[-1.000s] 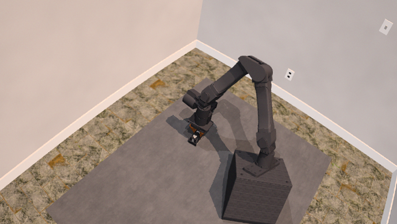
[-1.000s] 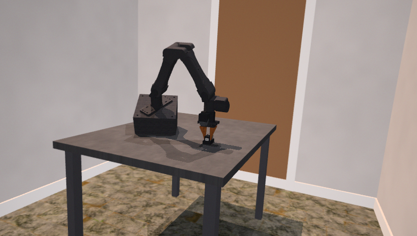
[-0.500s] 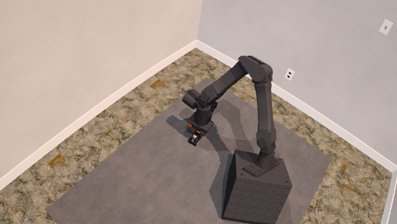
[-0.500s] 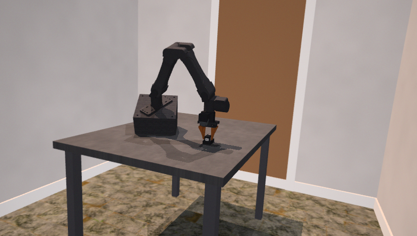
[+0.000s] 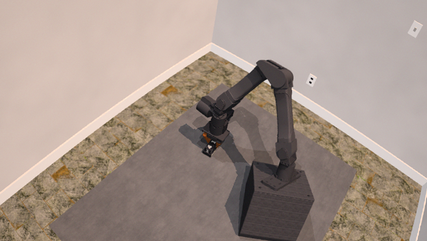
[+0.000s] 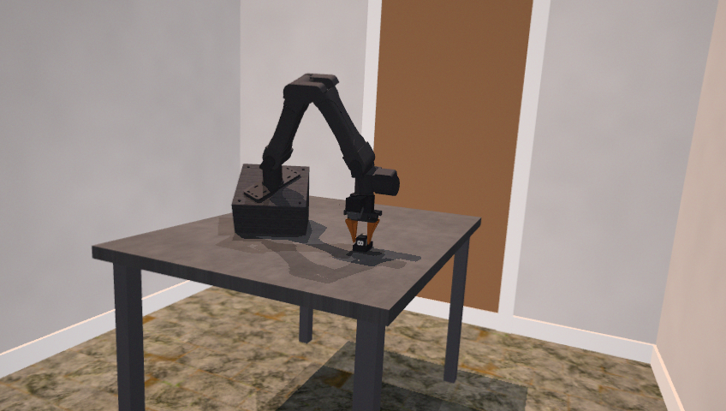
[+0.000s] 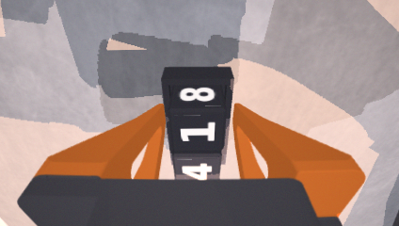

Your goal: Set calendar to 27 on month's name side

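Right now the black digit cube is right at my hand. From my hand the other things lie so: black tray 20 mm to the left, 20 mm below; black cube 30 mm to the left, 10 mm behind.
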